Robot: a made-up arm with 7 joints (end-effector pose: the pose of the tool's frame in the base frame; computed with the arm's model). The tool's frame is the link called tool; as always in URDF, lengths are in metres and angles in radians.
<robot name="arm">
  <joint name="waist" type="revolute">
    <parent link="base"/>
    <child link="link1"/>
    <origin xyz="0 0 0.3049" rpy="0 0 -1.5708"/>
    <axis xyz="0 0 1"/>
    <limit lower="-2.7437" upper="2.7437" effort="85" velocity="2.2"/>
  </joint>
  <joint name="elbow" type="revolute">
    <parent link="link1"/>
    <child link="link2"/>
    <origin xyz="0 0 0" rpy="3.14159 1.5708 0"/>
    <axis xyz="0 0 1"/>
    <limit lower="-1.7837" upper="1.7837" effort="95" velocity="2.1"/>
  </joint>
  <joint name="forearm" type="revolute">
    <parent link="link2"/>
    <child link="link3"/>
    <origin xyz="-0.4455 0 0" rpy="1.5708 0 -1.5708"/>
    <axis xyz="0 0 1"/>
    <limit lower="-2.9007" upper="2.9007" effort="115" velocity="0.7"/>
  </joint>
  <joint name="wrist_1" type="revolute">
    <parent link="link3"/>
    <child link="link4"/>
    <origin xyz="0.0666 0 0" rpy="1.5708 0 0"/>
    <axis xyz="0 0 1"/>
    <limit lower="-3.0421" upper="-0.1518" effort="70" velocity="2.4"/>
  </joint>
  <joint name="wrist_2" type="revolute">
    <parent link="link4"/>
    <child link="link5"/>
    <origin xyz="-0.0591 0.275 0" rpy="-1.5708 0 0"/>
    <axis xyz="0 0 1"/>
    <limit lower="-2.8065" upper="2.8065" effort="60" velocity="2.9"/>
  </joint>
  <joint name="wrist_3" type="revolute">
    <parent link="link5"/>
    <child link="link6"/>
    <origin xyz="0 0 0" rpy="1.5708 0 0"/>
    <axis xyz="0 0 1"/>
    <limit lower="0.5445" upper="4.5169" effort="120" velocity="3.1"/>
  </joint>
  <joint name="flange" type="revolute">
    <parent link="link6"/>
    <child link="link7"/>
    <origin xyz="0.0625 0 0" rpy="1.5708 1.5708 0"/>
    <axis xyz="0 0 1"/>
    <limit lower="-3.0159" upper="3.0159" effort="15" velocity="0.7"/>
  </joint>
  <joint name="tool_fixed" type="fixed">
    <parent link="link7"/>
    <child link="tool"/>
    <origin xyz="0 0 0" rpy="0 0 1.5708"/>
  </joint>
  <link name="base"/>
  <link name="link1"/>
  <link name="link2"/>
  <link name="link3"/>
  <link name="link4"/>
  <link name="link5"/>
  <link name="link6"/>
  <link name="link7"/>
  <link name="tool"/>
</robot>
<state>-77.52 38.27 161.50 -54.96 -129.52 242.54 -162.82</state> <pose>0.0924 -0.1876 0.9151 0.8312 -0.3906 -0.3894 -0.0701</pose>
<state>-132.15 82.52 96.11 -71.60 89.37 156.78 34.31</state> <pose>-0.1496 -0.6664 0.3610 0.8424 0.3304 0.3630 -0.2222</pose>
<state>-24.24 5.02 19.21 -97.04 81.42 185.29 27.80</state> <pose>0.3726 -0.1080 0.7534 0.4859 -0.3864 0.6685 -0.4096</pose>
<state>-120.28 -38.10 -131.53 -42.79 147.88 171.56 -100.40</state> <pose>0.1358 0.5676 0.7038 0.8433 -0.5257 -0.0748 -0.0835</pose>
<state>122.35 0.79 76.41 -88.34 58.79 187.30 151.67</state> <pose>-0.3344 -0.0499 0.8475 0.2766 0.6652 -0.1123 -0.6844</pose>
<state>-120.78 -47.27 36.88 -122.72 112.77 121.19 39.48</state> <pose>0.1763 -0.0891 0.7428 0.5022 -0.1647 0.6831 -0.5040</pose>
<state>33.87 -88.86 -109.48 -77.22 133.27 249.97 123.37</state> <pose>-0.3095 -0.5054 0.2116 0.1268 -0.9276 0.2167 -0.2768</pose>
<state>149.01 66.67 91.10 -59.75 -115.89 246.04 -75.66</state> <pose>-0.5790 0.0793 0.5663 0.8022 0.2950 0.2418 -0.4593</pose>
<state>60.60 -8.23 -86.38 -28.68 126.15 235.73 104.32</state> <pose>0.0676 -0.1687 0.9552 0.7567 0.6329 0.1236 0.1075</pose>
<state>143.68 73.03 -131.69 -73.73 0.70 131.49 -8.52</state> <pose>-0.2793 0.5268 0.7107 0.3613 0.4686 0.3042 0.7466</pose>
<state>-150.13 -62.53 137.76 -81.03 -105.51 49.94 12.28</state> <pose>0.6748 0.0641 0.3425 0.9493 0.1662 -0.0984 -0.2482</pose>
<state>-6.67 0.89 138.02 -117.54 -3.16 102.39 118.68</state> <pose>-0.2580 0.2977 0.6639 0.0912 0.9846 0.1193 0.0894</pose>
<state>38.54 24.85 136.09 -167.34 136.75 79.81 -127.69</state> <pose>-0.1512 0.0551 0.4891 0.6901 -0.0049 -0.3900 0.6097</pose>
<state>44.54 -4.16 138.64 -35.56 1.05 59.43 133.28</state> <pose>-0.2726 -0.0504 1.0190 0.0821 -0.8871 -0.4248 0.1609</pose>
